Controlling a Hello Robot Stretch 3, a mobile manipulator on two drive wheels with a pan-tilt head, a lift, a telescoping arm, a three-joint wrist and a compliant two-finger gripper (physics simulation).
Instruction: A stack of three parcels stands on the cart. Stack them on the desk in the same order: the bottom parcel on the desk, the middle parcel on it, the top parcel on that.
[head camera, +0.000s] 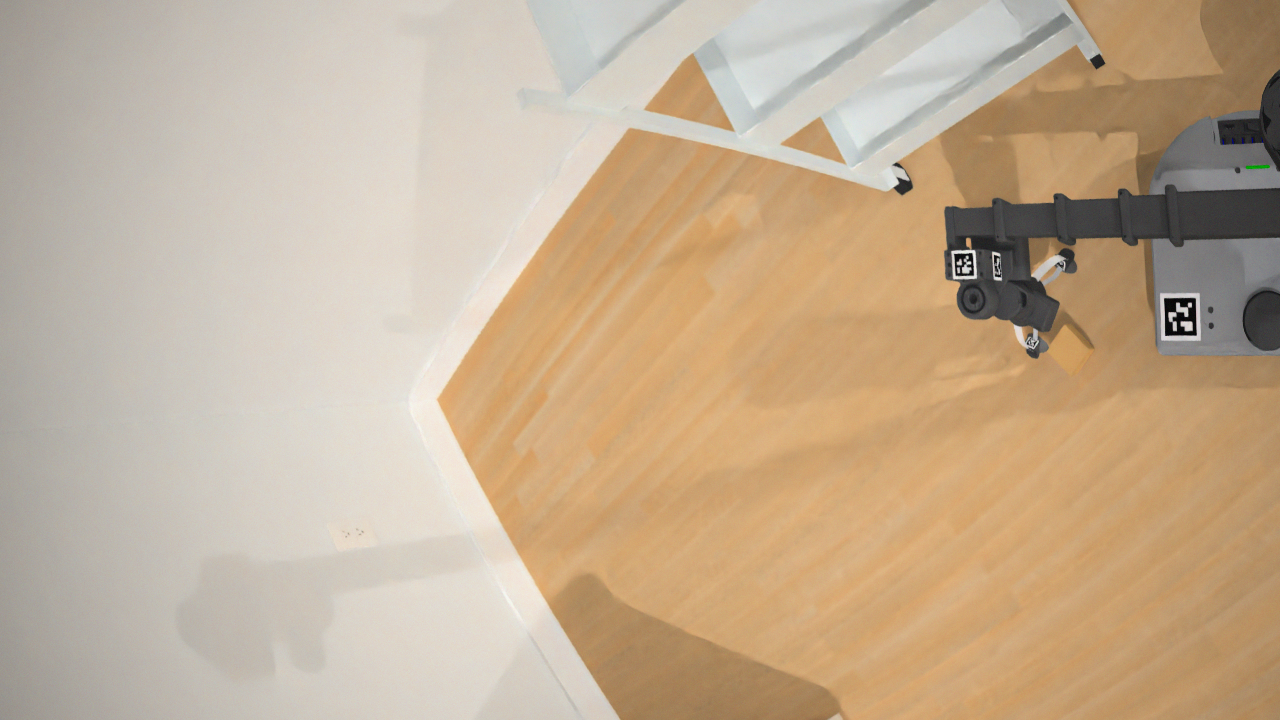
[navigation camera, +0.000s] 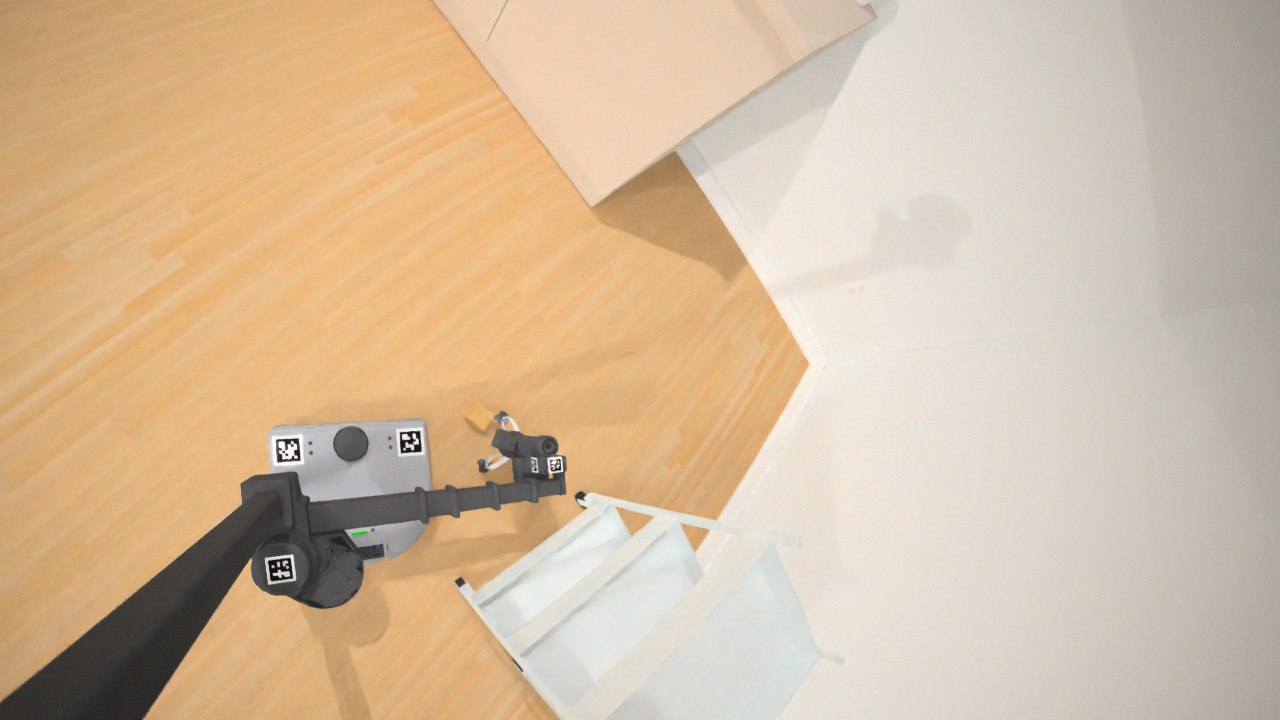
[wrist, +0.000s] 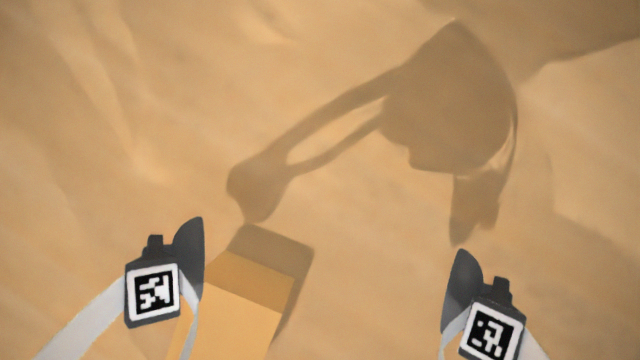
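Seen in the pictures: gripper, between the fingertips: (navigation camera: 490, 441) (wrist: 325, 262); robot's base, origin of its link: (head camera: 1264, 317) (navigation camera: 350, 442).
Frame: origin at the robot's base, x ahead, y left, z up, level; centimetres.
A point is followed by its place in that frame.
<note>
One orange-yellow parcel (head camera: 1072, 349) {x 4.4, y -32.4, z 5.0 cm} (navigation camera: 478, 416) {x 4.5, y -32.5, z 5.0 cm} (wrist: 240, 320) {x 3.0, y -34.0, z 5.0 cm} lies on the wooden floor between my base and my wrist. My gripper (head camera: 1049, 302) {x -2.2, y -35.5, z 4.5 cm} (navigation camera: 492, 441) {x -2.2, y -35.5, z 4.5 cm} (wrist: 325, 262) {x -2.2, y -35.5, z 4.5 cm} is open and empty. In the wrist view the parcel is at the lower left of the gap, close beside the left finger, which covers part of its side. The right finger is well apart from it. The pale cart (head camera: 698, 134) {x -20.0, y -61.8, z 54.4 cm} (navigation camera: 590, 582) {x -30.6, y -41.5, z 42.9 cm} stands near the arm, partly out of frame. The desk (navigation camera: 608, 116) {x 79.9, y -58.8, z 36.4 cm} is at the top of the navigation view. The other two parcels do not show.
My grey base (head camera: 1168, 259) {x -7.5, y -14.5, z 16.0 cm} (navigation camera: 366, 474) {x -6.5, y -2.8, z 16.0 cm} stands beside the parcel, with the dark arm (head camera: 1105, 214) {x -10.7, y -19.5, z 39.7 cm} (navigation camera: 465, 501) {x -10.5, y -19.1, z 39.7 cm} reaching over the floor. White walls meet in a corner beyond the arm, between the cart and the desk. Gripper shadows fall on the floor.
</note>
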